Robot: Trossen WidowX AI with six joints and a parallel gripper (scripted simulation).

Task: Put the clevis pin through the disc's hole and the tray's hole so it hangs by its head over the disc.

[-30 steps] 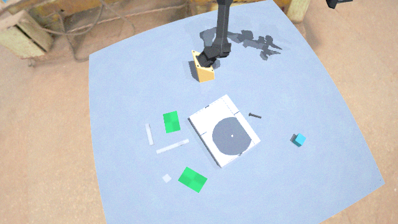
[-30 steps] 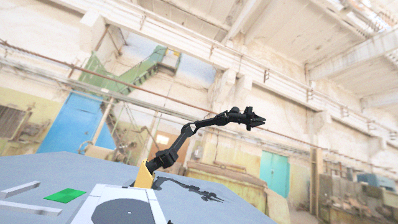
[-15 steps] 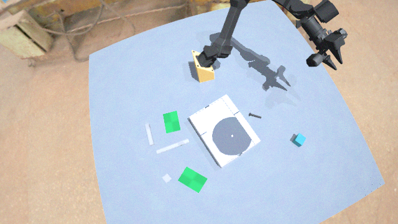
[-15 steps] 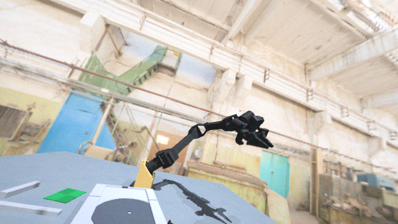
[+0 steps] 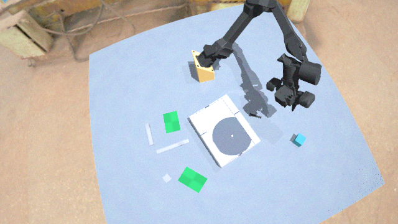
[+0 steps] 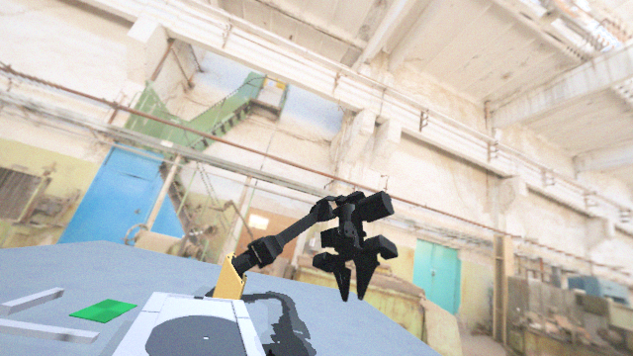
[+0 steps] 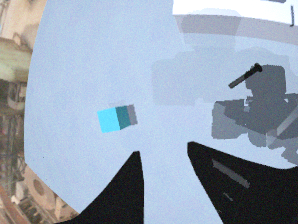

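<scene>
Right now the steel clevis pin is 140 mm below my gripper tip, 90 mm to the right of it and 70 mm behind it. From my gripper tip the other things lie so: white steel tray 250 mm to the right, 110 mm below, 70 mm behind; then cyan cube 130 mm below, 120 mm ahead, 30 mm to the left; then grey aluminium disc 230 mm to the right, 90 mm below, 30 mm behind.
</scene>
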